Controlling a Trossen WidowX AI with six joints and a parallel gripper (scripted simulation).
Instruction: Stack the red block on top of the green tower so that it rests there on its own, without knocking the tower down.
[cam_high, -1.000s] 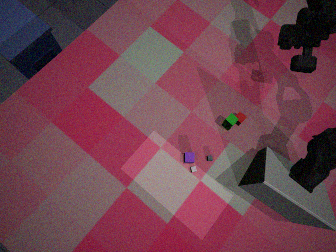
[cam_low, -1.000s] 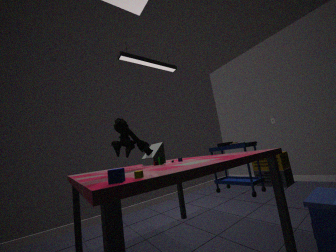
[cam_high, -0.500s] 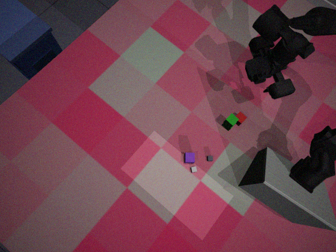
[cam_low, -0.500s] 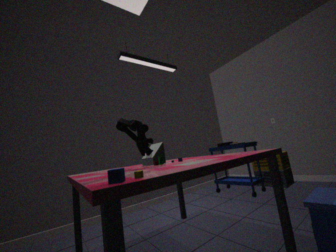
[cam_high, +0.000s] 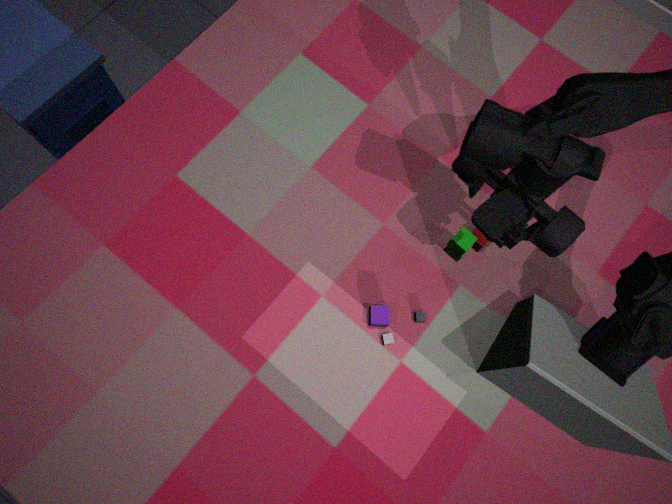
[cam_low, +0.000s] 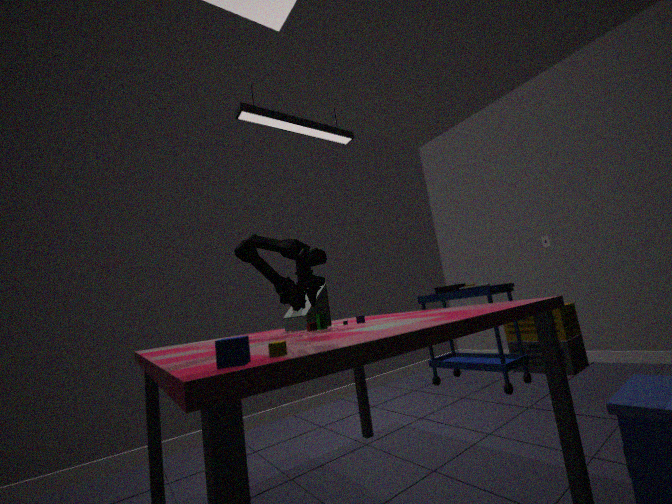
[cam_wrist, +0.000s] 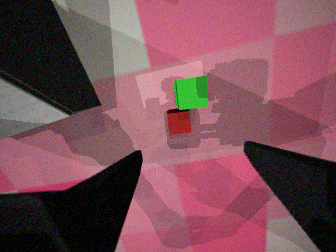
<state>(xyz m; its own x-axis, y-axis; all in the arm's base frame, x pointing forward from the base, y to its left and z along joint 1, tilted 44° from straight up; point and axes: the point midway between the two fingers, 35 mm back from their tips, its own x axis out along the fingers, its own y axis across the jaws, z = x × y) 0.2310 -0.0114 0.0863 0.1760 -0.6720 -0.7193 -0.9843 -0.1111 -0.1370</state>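
Now: gripper tip 80 mm above the red block, 10 mm to the right of it and 10 mm past it. Round my gripper tip: purple block 220 mm to the left, 80 mm below, 20 mm ahead; then small white block 240 mm to the left, 80 mm below, 10 mm behind; then small grey block 170 mm to the left, 80 mm below, 30 mm behind.
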